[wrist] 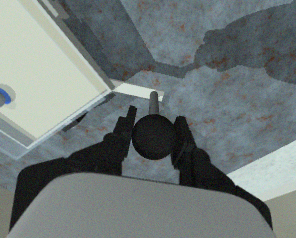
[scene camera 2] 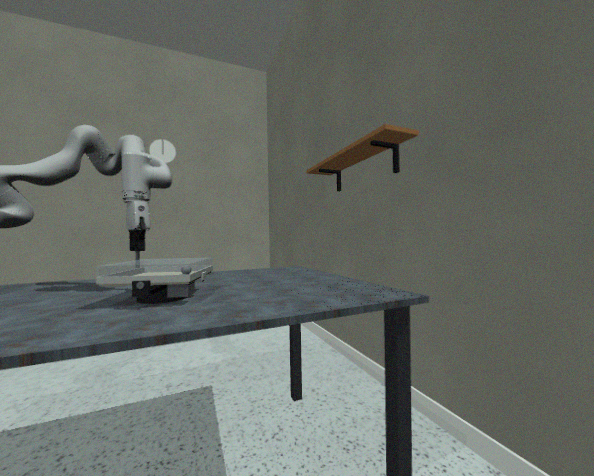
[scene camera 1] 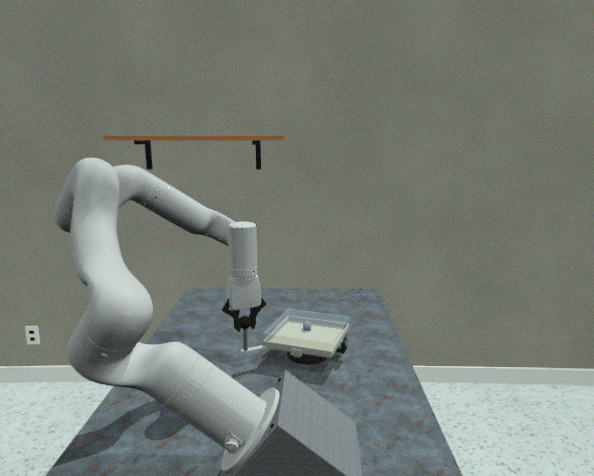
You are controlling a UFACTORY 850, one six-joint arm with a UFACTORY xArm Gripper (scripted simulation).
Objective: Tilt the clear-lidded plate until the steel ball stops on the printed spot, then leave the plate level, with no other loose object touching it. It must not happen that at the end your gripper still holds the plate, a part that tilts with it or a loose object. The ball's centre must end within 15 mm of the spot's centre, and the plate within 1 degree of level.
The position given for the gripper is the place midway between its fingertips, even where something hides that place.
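You can see the gripper [scene camera 2: 137, 250] there, and it's visible in the wrist view [wrist: 153, 122] too.
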